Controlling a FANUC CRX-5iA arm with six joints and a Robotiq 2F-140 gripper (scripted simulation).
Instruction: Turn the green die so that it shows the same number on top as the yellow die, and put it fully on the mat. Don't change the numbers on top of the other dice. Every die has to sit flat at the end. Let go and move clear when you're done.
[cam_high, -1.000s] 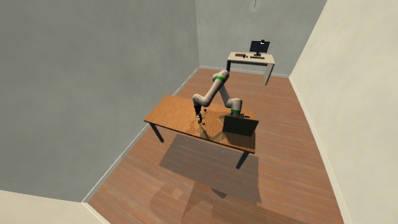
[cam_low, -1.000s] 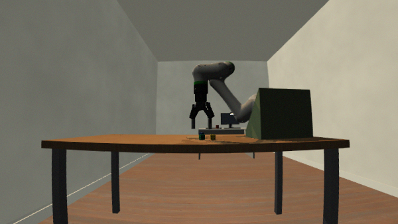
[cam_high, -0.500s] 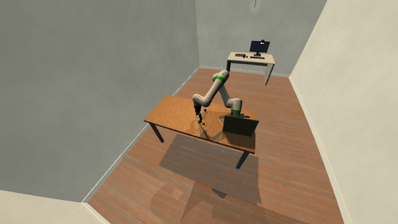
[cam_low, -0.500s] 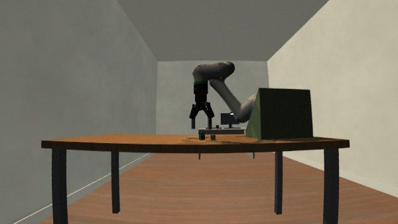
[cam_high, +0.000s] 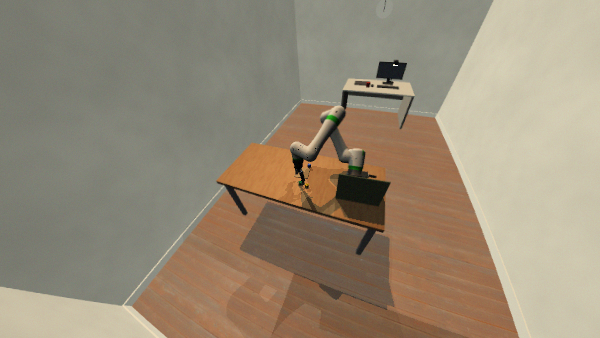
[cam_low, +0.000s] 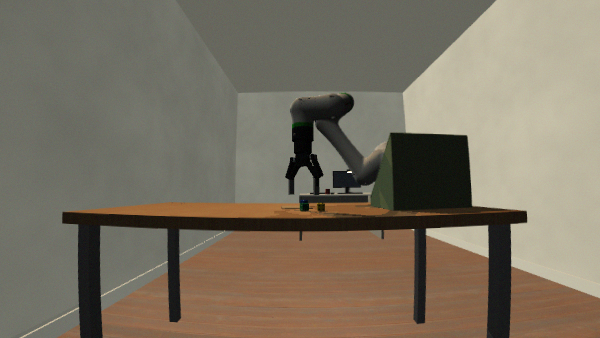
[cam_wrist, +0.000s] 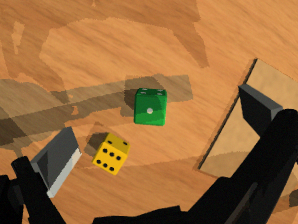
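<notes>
Right now the green die is 10 mm to the left of my hand and 60 mm below it. From my hand the other things lie so: blue die: 30 mm behind, 250 mm to the right, 60 mm below; then yellow die: 70 mm behind, 20 mm to the left, 60 mm below; then pale mat: 20 mm ahead, 150 mm to the right, 70 mm below.
</notes>
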